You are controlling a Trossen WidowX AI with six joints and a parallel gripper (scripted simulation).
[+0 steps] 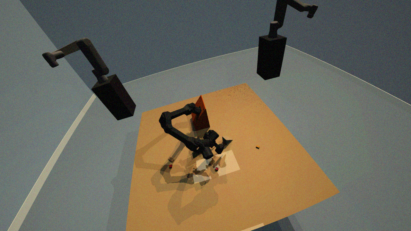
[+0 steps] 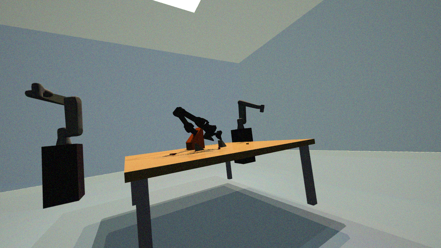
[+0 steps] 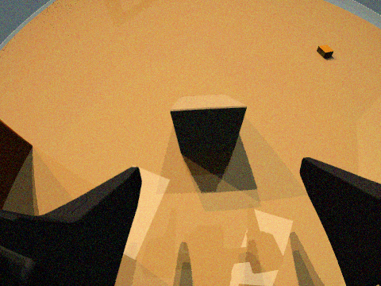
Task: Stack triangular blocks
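Right now my gripper tip is 3 cm past the triangular block, 5 cm to the right of it and 5 cm above it. The rest, counted from my gripper tip: brown block 1 cm behind, 41 cm to the right, 6 cm below; orange cube 10 cm ahead, 26 cm to the left, 6 cm below.
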